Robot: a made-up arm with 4 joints.
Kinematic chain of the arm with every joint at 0, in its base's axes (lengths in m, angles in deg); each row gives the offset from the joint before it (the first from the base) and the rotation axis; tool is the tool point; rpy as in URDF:
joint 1: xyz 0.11 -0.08 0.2 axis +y
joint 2: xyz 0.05 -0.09 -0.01 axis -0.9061 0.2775 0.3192
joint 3: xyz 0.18 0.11 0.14 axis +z
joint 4: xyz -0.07 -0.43 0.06 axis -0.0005 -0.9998 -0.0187
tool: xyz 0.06 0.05 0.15 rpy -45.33 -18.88 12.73
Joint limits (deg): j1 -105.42..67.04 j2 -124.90..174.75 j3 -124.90..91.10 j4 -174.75..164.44
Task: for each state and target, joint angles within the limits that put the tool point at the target. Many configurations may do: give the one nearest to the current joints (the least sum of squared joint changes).
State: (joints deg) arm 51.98 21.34 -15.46 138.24
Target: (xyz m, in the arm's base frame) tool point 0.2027 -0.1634 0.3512
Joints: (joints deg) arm 67.04 61.21 -43.03 164.31
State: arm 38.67 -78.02 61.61 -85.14
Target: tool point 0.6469 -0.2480 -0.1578
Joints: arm 60.48 -38.28 88.75 -82.11
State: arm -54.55 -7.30 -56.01 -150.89
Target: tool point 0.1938 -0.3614 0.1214
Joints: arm -45.10 -42.45 -23.99 -144.72
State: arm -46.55 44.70 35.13 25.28
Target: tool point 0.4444 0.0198 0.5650
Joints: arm -8.90 61.61 17.79 30.27
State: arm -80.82 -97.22 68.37 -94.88
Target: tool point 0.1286 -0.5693 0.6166
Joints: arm -95.38 -91.68 56.19 -101.35
